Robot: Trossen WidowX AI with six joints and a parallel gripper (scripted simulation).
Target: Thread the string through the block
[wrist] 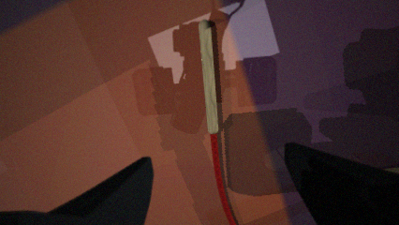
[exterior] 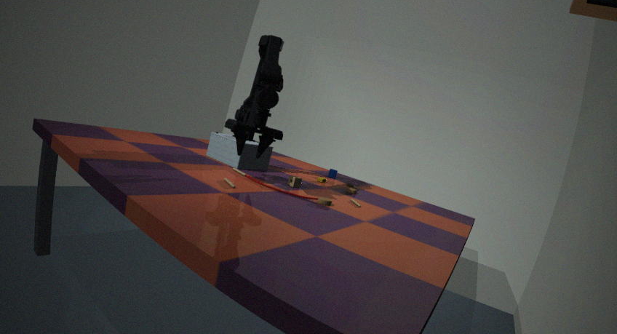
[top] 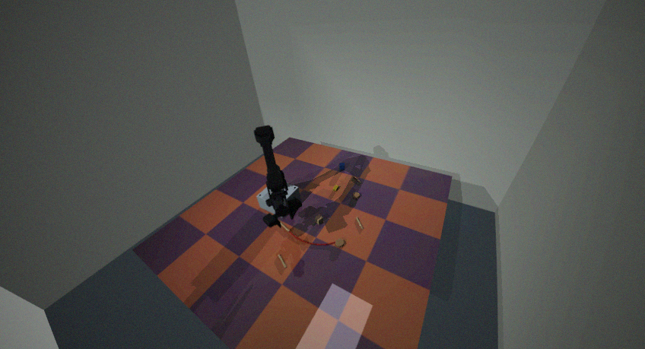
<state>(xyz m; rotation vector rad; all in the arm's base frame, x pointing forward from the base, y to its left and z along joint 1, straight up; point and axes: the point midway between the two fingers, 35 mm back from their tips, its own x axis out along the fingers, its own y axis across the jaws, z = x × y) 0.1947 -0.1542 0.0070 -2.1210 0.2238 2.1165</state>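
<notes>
Right now the thin wooden stick is 6 cm below my gripper tip and 1 cm behind it. From my gripper tip the other things lie so: yellow piece (39 cm to the left, 5 cm below, 4 cm ahead); wooden block (13 cm to the left, 10 cm ahead, 4 cm below); blue cube (59 cm to the left, 4 cm below, 3 cm behind).
</notes>
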